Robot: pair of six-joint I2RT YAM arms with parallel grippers.
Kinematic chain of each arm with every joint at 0, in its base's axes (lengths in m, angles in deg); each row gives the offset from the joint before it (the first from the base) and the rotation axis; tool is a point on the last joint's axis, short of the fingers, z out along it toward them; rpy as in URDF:
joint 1: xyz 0 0 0.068 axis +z
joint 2: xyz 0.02 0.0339 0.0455 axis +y
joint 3: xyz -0.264 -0.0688 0 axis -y
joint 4: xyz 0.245 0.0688 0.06 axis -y
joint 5: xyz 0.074 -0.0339 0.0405 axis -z
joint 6: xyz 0.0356 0 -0.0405 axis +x
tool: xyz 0 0 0 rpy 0 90 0
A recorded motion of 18 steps. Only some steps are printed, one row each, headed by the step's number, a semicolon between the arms.
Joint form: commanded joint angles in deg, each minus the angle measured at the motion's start. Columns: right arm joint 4, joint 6, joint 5, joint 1, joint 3, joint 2; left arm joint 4, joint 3, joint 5, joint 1, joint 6, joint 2.
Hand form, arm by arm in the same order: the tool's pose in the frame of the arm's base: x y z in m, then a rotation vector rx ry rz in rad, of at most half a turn. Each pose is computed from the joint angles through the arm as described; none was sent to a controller.
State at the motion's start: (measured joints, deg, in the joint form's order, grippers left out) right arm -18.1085 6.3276 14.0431 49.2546 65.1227 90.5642; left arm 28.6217 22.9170 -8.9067 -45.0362 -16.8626 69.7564
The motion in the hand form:
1: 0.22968 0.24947 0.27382 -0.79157 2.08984 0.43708; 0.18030 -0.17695 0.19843 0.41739 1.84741 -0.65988
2: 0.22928 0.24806 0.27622 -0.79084 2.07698 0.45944; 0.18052 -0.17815 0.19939 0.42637 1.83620 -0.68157
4: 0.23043 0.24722 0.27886 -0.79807 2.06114 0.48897; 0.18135 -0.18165 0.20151 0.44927 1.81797 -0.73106
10: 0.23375 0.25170 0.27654 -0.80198 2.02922 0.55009; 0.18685 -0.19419 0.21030 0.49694 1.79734 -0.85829
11: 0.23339 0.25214 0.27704 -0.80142 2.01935 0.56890; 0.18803 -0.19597 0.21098 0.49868 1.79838 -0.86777
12: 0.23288 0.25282 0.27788 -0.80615 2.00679 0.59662; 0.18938 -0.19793 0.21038 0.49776 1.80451 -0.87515
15: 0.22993 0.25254 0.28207 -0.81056 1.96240 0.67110; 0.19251 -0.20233 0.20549 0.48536 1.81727 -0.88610
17: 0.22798 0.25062 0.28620 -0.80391 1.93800 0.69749; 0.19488 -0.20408 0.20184 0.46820 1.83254 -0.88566
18: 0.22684 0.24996 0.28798 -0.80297 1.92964 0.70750; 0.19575 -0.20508 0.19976 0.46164 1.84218 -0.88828
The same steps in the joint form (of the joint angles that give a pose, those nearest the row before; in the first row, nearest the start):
1: 4.53 -1.89 -10.48 -1.52 -1.71 -4.62; 2.04 1.92 3.94 -0.13 0.94 1.31
2: 5.17 -1.85 -11.43 -1.73 -1.99 -5.17; 2.92 1.98 4.96 -0.14 0.87 1.55
4: 5.87 -2.09 -13.01 -2.13 -1.95 -5.41; 4.35 2.41 7.38 -0.22 0.57 2.26
10: 9.40 -1.69 -15.48 -2.29 -2.42 -4.48; 5.39 5.47 13.38 -0.48 -1.36 4.67
11: 10.22 -1.45 -16.14 -2.26 -2.66 -4.59; 5.39 5.96 13.76 -0.51 -1.62 5.13
12: 11.12 -1.24 -17.28 -2.24 -2.88 -4.71; 5.44 6.38 14.00 -0.57 -2.00 5.83
15: 13.97 -0.49 -20.13 -2.20 -3.94 -5.73; 6.89 6.78 13.91 -0.75 -3.03 8.02
17: 15.13 -0.10 -20.95 -2.27 -4.47 -6.68; 7.41 7.00 13.48 -0.71 -3.85 9.30
18: 15.41 0.04 -21.26 -2.24 -4.63 -7.09; 7.58 7.09 13.42 -0.73 -4.33 9.93

